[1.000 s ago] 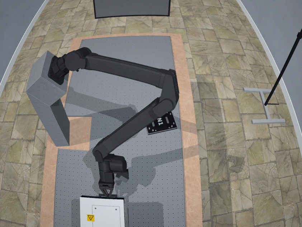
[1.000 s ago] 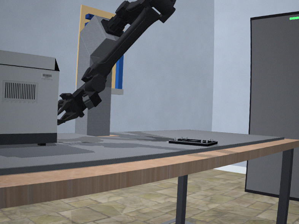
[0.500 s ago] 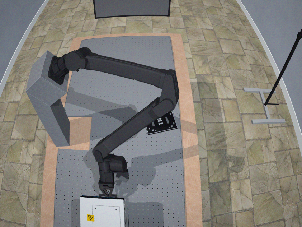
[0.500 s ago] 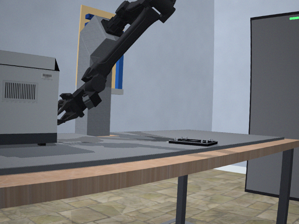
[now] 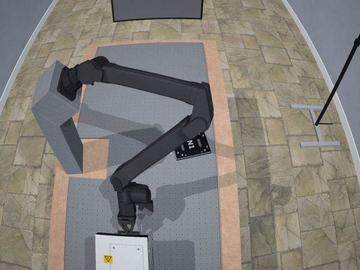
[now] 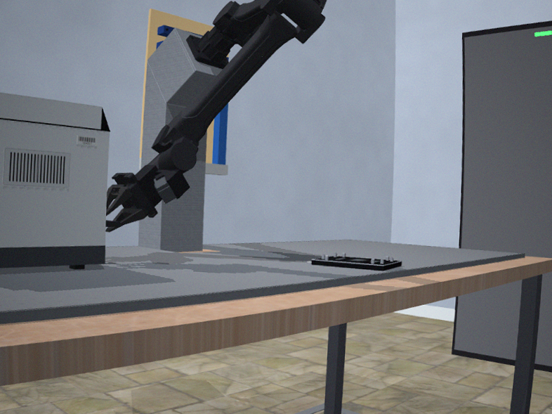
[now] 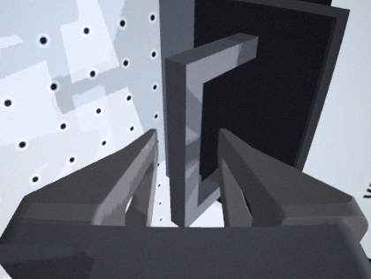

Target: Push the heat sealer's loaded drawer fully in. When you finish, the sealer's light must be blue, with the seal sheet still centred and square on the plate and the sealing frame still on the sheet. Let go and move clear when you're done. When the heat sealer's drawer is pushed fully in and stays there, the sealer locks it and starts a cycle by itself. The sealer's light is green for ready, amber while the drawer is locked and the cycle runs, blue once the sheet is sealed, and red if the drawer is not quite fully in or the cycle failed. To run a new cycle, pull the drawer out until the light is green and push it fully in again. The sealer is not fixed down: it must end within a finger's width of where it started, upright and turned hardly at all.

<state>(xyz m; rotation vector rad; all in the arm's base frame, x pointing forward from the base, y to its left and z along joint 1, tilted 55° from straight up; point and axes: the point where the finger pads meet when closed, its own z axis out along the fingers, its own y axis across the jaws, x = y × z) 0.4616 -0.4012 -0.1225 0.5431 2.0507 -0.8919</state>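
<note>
Right now the sealer drawer is 110 mm to the right of my hand, 10 mm below it and 10 mm behind it. Also, from my hand: white tag 420 mm to the left, 190 mm ahead, 80 mm below.
</note>
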